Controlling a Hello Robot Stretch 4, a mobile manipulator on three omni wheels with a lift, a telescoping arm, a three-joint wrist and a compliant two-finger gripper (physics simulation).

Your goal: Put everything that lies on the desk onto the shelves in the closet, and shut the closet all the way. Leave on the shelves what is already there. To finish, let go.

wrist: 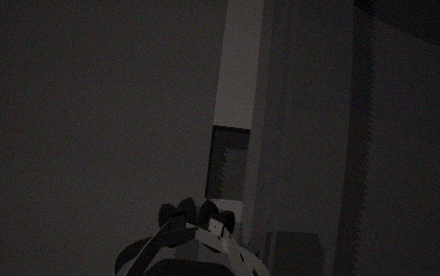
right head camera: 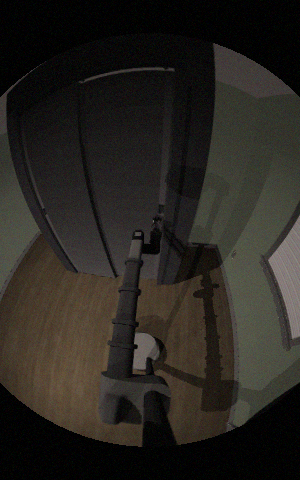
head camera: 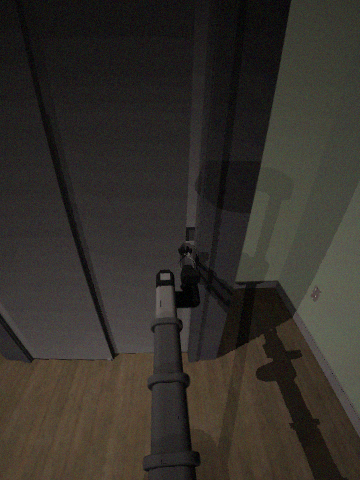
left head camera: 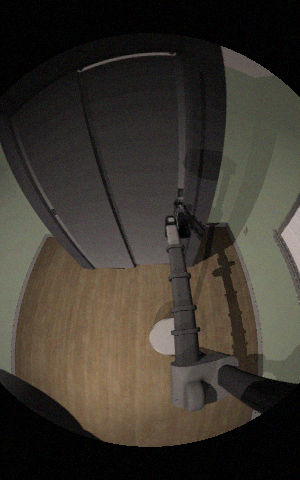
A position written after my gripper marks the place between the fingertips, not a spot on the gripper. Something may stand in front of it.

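Note:
Closet door (head camera: 56, 314), (left head camera: 51, 129). My gripper (wrist: 197, 215).

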